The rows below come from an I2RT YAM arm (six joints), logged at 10 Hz.
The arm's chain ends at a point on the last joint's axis. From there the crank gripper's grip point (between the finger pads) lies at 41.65 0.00 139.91 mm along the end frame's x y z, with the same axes.
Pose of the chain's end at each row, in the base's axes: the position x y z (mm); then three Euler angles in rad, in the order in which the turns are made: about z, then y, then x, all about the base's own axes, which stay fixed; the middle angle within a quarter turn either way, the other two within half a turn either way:
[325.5, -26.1, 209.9, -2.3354, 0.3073, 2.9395]
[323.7, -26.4, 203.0, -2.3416, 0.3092, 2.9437]
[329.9, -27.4, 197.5, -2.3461, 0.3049, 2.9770]
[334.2, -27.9, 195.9, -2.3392, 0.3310, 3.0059]
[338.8, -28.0, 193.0, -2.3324, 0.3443, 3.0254]
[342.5, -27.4, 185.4, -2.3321, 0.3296, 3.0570]
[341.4, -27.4, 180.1, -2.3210, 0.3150, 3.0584]
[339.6, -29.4, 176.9, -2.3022, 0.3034, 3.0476]
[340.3, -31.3, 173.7, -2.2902, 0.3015, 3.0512]
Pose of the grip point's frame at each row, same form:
[340.3, -25.2, 64.7, -2.3354, 0.3073, 2.9395]
[338.6, -25.0, 57.8, -2.3416, 0.3092, 2.9437]
[344.1, -21.4, 52.3, -2.3461, 0.3049, 2.9770]
[352.3, -17.4, 51.4, -2.3392, 0.3310, 3.0059]
[359.0, -14.5, 49.1, -2.3324, 0.3443, 3.0254]
[360.6, -9.3, 41.7, -2.3321, 0.3296, 3.0570]
[357.7, -8.8, 36.2, -2.3210, 0.3150, 3.0584]
[354.9, -11.9, 32.8, -2.3022, 0.3034, 3.0476]
[355.6, -12.9, 29.7, -2.2902, 0.3015, 3.0512]

